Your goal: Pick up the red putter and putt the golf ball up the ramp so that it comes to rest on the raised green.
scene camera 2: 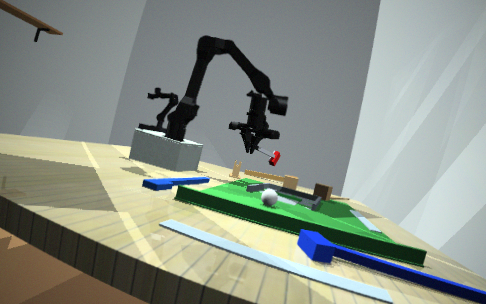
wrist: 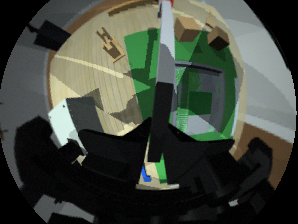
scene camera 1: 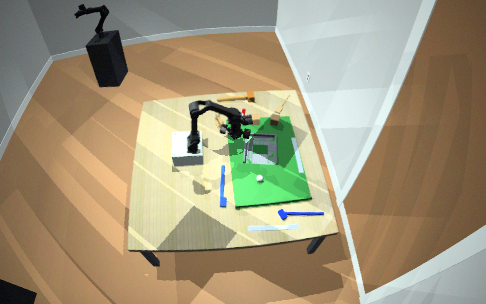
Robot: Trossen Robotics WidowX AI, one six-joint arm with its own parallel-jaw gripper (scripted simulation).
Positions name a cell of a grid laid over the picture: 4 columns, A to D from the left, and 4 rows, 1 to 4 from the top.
Labels:
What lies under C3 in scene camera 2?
A green mat.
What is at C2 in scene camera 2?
The gripper.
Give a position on a green mat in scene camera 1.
C3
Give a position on a green mat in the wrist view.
At C1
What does the gripper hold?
A red putter.

